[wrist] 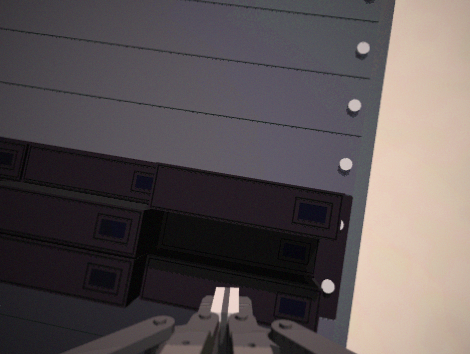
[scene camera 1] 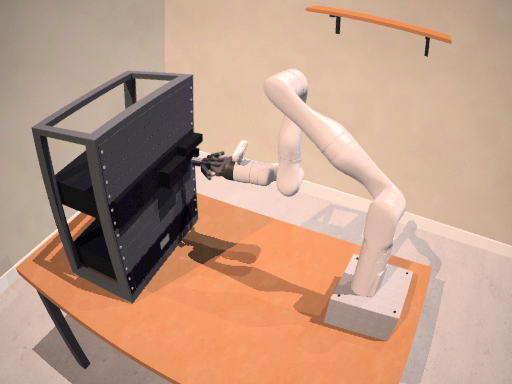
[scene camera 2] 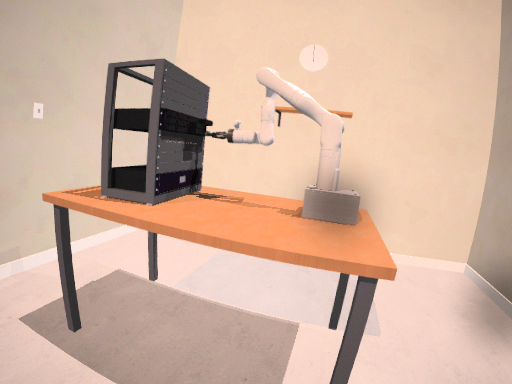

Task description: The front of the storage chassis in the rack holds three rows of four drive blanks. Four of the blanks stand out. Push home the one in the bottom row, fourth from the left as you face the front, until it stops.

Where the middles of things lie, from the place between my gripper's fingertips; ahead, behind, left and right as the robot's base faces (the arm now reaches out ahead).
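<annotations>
Relative to the rack (scene camera 1: 136,178), my hand is 12 cm short of it, 21 cm to the right of it and 2 cm above it.
</annotations>
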